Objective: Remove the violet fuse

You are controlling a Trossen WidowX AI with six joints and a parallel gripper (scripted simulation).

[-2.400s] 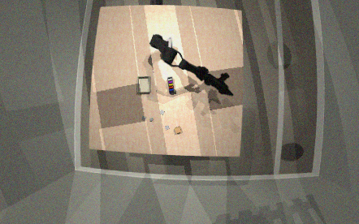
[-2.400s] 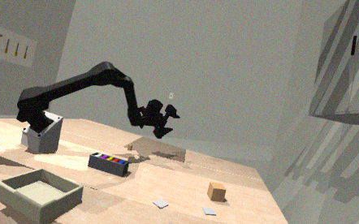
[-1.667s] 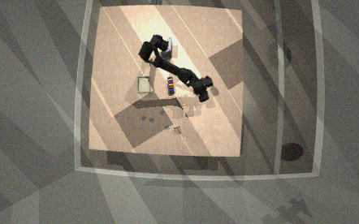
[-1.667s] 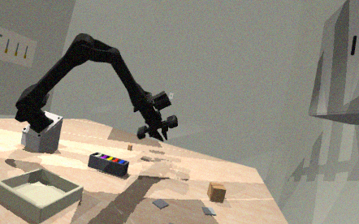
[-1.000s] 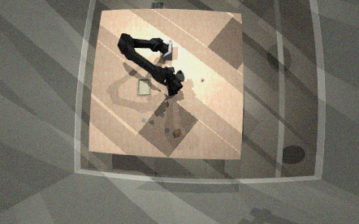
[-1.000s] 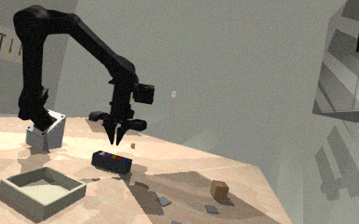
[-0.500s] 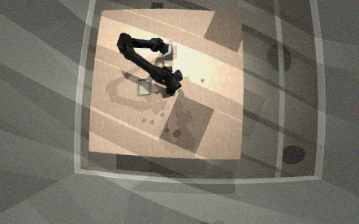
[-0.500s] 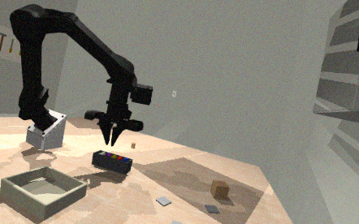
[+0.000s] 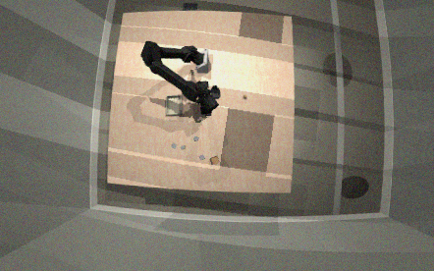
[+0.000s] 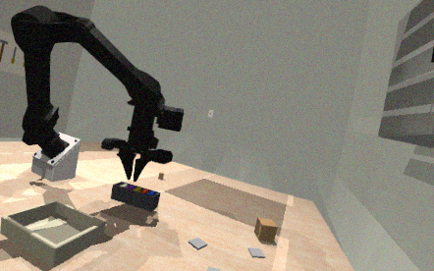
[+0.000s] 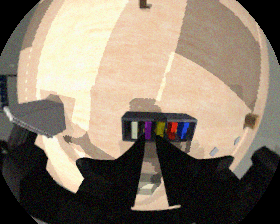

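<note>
Right now my gripper tip is 30 mm above the violet fuse. The rest, counted from my gripper tip: brown cube 360 mm ahead, 100 mm to the left, 40 mm below; then grey tray 210 mm to the right, 50 mm below, 30 mm ahead.
</note>
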